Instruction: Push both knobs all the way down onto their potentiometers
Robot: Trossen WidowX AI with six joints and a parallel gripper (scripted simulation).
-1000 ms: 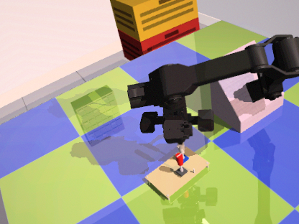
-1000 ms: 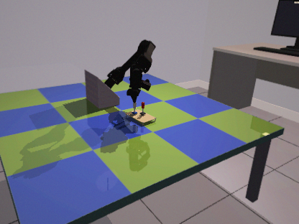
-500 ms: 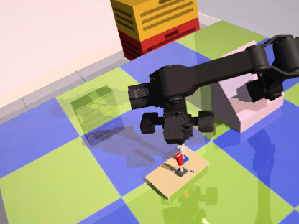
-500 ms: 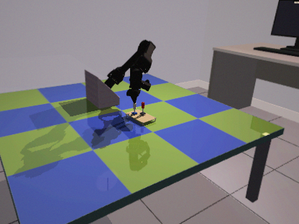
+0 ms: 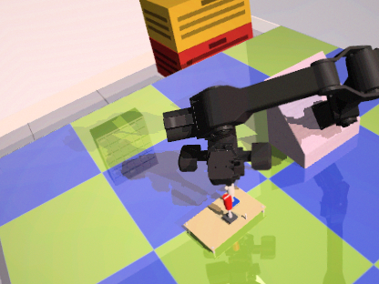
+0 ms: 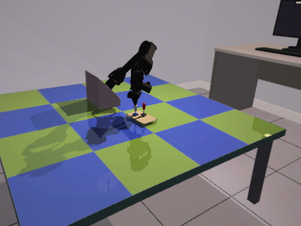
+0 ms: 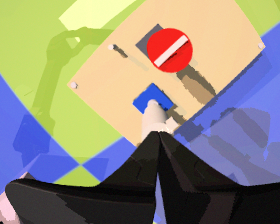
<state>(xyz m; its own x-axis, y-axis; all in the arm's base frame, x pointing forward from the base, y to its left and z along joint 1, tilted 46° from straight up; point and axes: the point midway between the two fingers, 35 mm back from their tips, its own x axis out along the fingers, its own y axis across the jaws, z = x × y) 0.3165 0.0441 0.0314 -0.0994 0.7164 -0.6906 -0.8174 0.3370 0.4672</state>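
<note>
Now: gripper tip 40 mm to the right of the red knob and 30 mm short of it.
</note>
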